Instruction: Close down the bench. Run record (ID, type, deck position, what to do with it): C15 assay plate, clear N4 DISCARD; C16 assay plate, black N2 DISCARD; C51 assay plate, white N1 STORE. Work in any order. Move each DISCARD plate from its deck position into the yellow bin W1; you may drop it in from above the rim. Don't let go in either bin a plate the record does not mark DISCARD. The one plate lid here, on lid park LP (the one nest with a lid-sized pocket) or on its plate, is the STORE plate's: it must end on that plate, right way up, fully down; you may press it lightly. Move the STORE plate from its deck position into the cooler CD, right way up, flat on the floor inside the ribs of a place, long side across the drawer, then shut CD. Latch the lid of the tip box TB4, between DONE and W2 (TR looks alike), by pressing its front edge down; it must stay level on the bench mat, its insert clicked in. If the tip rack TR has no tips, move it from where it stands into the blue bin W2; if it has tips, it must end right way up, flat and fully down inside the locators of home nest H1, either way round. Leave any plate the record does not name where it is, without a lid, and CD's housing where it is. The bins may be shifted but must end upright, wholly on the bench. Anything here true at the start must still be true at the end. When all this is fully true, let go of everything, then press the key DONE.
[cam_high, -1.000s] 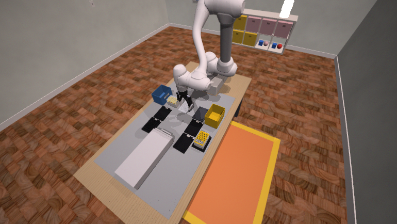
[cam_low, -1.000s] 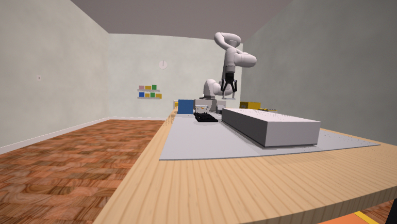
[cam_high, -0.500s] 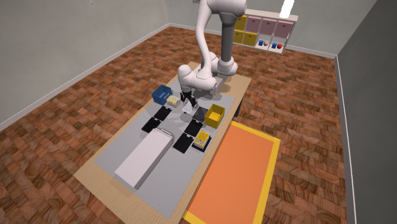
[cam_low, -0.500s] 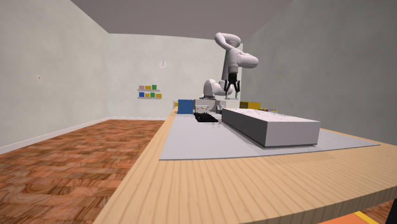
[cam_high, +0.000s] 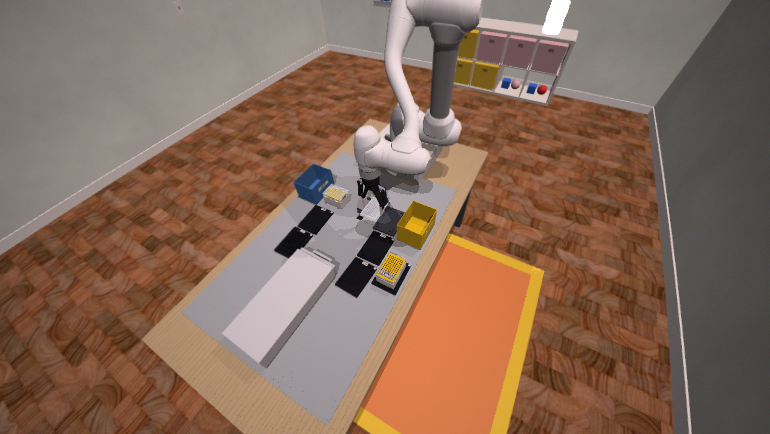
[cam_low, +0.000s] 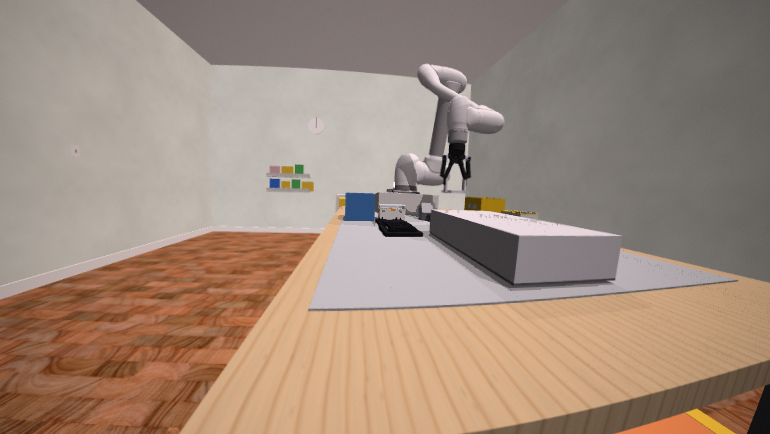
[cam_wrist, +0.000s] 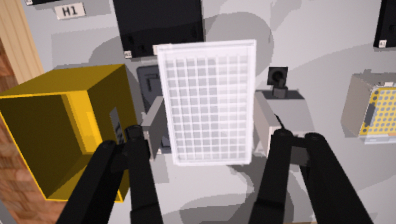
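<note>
The yellow bin W1 is 10 cm behind my hand, 19 cm to the left of it and 13 cm below it. Round my hand: grey lid park (7 cm behind, 4 cm to the left, 16 cm below); pale plate (2 cm below); done key (9 cm behind, 12 cm to the right, 10 cm below).
</note>
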